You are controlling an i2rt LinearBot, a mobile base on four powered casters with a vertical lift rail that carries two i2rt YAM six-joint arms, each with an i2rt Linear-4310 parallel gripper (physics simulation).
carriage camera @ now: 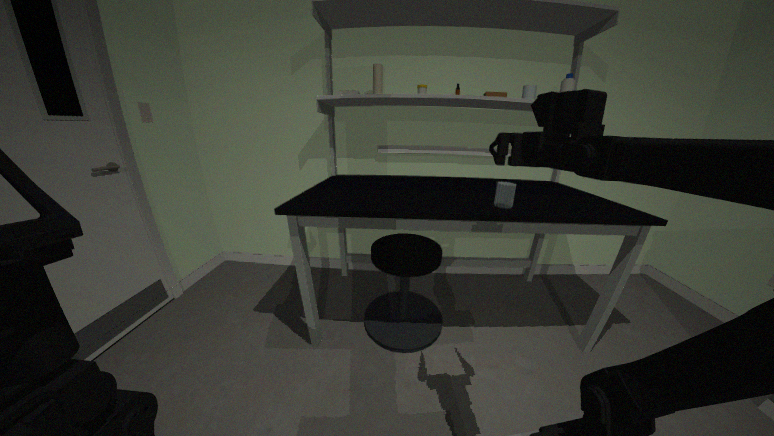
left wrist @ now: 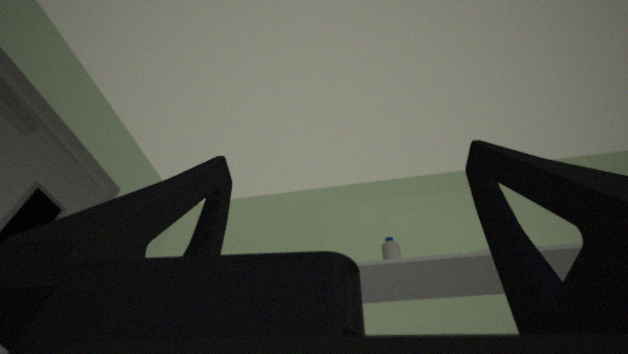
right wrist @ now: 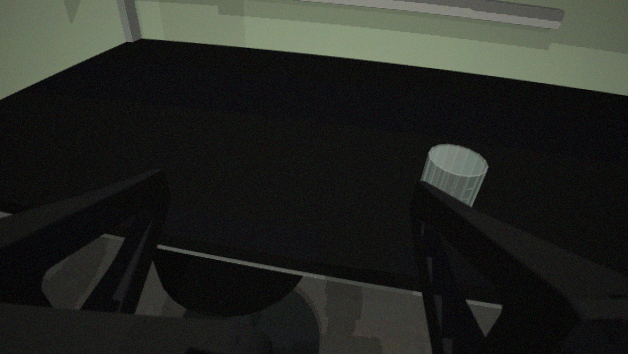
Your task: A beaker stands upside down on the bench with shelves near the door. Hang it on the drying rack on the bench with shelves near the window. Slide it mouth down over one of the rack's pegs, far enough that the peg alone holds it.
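Frame: origin at the left arm's base, x ahead, y left, z up, level; metres.
Seen in the pictures: left gripper, fingertip midpoint: (left wrist: 344, 162); right gripper, fingertip midpoint: (carriage camera: 506, 148) (right wrist: 290, 189).
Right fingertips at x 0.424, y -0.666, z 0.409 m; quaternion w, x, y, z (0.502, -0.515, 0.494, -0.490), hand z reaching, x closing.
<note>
Pixels of each thing's top centre, then the offset from my right fingertips to it. Level surfaces: height alone.
- clear beaker, middle of its top: (right wrist: 458, 159) (carriage camera: 506, 183) 0.254 m ahead, 0.177 m right, 0.138 m down
- black bench top, its level: 0.228 m down
- round black stool, middle of its top: (right wrist: 233, 235) (carriage camera: 406, 248) 0.450 m ahead, 0.173 m left, 0.507 m down
- shelf, its level: 0.210 m up
The clear beaker (carriage camera: 504, 194) (right wrist: 457, 162) stands upside down on the black bench top (carriage camera: 389, 197) (right wrist: 275, 125), right of the middle and near the front edge. My right gripper (carriage camera: 495, 149) (right wrist: 290, 189) is open and empty. In the carriage camera it appears above the beaker in the picture, at the end of an arm reaching in from the right. In the right wrist view its right-hand finger covers the lower part of the beaker, which lies outside the gap between the fingers. My left gripper (left wrist: 344, 162) is open and empty, tipped up towards the ceiling. The drying rack does not show.
A round black stool (carriage camera: 406, 253) (right wrist: 225, 290) stands at the front of the bench. A shelf (carriage camera: 400, 100) above it holds small items and a blue-capped bottle (carriage camera: 567, 84) (left wrist: 391, 250). A narrow ledge (carriage camera: 433, 151) is on the wall. The door (carriage camera: 75, 216) is at the left.
</note>
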